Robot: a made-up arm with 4 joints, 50 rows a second.
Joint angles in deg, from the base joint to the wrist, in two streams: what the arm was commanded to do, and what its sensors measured. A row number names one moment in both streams.
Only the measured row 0 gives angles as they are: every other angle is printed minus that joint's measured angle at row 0.
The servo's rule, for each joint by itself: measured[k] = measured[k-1] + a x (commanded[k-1-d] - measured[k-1]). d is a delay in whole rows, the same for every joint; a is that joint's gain. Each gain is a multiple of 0.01, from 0.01 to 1. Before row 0 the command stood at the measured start. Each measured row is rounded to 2 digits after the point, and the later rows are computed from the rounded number. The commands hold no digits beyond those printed.
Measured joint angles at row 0:
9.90, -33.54, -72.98, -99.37
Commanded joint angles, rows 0 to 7:
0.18, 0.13, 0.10, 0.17
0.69, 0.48, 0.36, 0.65
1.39, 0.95, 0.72, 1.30
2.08, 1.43, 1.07, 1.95
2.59, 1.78, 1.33, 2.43
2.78, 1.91, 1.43, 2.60
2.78, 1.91, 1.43, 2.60
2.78, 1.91, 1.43, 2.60
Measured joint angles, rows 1 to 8:
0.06, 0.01, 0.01, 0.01
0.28, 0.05, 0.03, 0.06
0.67, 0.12, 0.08, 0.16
1.16, 0.22, 0.15, 0.30
1.66, 0.34, 0.23, 0.47
2.05, 0.47, 0.31, 0.64
2.31, 0.59, 0.39, 0.80
2.47, 0.70, 0.46, 0.94
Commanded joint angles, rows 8 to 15:
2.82, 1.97, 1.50, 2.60
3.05, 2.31, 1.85, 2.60
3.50, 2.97, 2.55, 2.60
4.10, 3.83, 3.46, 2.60
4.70, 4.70, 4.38, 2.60
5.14, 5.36, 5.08, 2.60
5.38, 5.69, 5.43, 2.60
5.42, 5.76, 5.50, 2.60
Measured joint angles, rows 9 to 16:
2.59, 0.80, 0.53, 1.07
2.75, 0.92, 0.62, 1.19
3.01, 1.08, 0.76, 1.30
3.39, 1.30, 0.95, 1.40
3.85, 1.57, 1.19, 1.50
4.30, 1.87, 1.46, 1.59
4.68, 2.18, 1.74, 1.67
4.94, 2.47, 2.00, 1.74

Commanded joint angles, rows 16 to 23:
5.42, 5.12, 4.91, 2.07
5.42, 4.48, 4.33, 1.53
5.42, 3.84, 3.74, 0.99
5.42, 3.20, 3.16, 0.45
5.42, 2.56, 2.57, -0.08
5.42, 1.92, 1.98, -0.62
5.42, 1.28, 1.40, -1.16
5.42, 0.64, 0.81, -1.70
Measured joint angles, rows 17 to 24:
5.11, 2.68, 2.20, 1.77
5.22, 2.82, 2.35, 1.75
5.29, 2.90, 2.45, 1.69
5.34, 2.92, 2.50, 1.59
5.37, 2.89, 2.50, 1.46
5.39, 2.81, 2.46, 1.29
5.40, 2.69, 2.39, 1.09
5.41, 2.53, 2.28, 0.87

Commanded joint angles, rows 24 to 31:
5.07, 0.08, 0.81, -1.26
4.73, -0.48, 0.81, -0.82
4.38, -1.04, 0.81, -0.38
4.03, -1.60, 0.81, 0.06
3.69, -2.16, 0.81, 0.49
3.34, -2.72, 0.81, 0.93
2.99, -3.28, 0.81, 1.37
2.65, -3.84, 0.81, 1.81
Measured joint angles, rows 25 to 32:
5.29, 2.33, 2.18, 0.70
5.09, 2.11, 2.08, 0.58
4.84, 1.86, 1.99, 0.50
4.56, 1.58, 1.91, 0.46
4.26, 1.28, 1.83, 0.46
3.94, 0.96, 1.76, 0.50
3.61, 0.62, 1.69, 0.57
3.27, 0.26, 1.63, 0.67

